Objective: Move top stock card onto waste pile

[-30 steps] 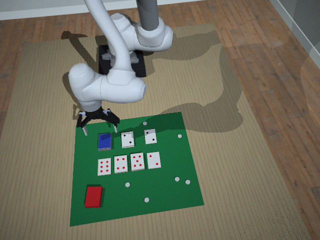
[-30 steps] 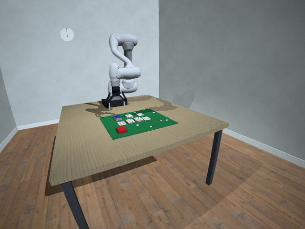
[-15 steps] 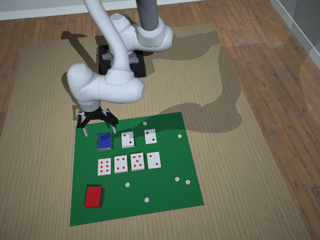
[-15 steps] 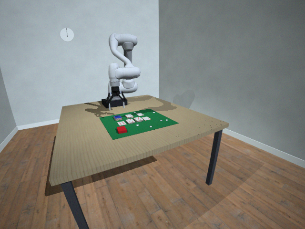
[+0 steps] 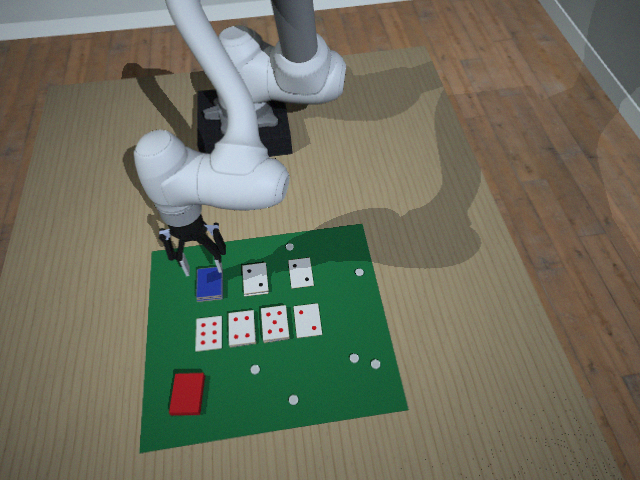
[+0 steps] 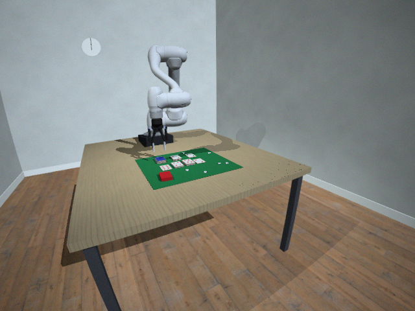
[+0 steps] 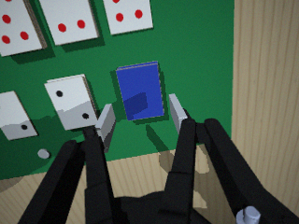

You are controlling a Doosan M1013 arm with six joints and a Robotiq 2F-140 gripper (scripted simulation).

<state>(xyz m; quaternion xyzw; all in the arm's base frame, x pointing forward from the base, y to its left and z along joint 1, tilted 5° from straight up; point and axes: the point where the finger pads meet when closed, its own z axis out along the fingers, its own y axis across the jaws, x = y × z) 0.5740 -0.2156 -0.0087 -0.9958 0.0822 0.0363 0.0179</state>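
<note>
The black-pip card lies 240 mm to the left of my hand, 110 mm below it and 30 mm ahead of it. Round my hand: red block (280 mm ahead, 100 mm below, 90 mm to the right).
</note>
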